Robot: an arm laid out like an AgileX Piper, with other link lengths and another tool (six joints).
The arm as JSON. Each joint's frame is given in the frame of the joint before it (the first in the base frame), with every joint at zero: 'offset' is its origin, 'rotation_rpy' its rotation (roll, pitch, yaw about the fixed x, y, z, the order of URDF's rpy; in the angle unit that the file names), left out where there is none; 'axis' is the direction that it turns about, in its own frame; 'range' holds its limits. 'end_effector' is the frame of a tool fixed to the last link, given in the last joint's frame.
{
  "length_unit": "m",
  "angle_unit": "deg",
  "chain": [
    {
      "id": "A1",
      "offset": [
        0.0,
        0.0,
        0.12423
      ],
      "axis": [
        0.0,
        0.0,
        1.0
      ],
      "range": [
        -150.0,
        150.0
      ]
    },
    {
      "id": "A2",
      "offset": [
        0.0,
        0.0,
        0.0
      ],
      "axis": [
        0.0,
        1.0,
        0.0
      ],
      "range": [
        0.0,
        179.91
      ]
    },
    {
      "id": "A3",
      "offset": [
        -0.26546,
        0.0,
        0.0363
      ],
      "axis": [
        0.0,
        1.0,
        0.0
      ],
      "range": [
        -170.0,
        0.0
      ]
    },
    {
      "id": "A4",
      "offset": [
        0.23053,
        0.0,
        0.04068
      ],
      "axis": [
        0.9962,
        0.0,
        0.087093
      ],
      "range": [
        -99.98,
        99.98
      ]
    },
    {
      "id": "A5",
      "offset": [
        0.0,
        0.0,
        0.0
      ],
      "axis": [
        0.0,
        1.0,
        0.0
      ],
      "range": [
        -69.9,
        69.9
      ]
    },
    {
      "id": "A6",
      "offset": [
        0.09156,
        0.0,
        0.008
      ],
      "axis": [
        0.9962,
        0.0,
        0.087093
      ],
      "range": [
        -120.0,
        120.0
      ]
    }
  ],
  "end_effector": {
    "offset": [
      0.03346,
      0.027,
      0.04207
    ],
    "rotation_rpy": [
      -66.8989,
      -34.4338,
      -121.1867
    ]
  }
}
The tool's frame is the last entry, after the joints.
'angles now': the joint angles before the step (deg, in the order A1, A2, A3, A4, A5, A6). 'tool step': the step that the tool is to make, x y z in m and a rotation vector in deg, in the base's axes. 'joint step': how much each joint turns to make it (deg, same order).
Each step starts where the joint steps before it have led.
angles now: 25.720, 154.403, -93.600, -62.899, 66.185, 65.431
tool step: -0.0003, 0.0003, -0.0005, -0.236, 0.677, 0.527
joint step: 0.000, 0.001, -0.008, -0.034, 0.004, -0.881
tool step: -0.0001, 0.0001, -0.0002, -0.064, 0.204, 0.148
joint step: 0.001, 0.009, -0.011, 0.002, 0.001, -0.261
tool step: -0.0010, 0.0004, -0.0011, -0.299, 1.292, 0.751
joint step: -0.006, -0.018, 0.020, 0.179, -0.004, -1.588
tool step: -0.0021, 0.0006, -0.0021, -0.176, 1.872, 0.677
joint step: 0.012, 0.016, -0.003, 0.689, 0.000, -2.159
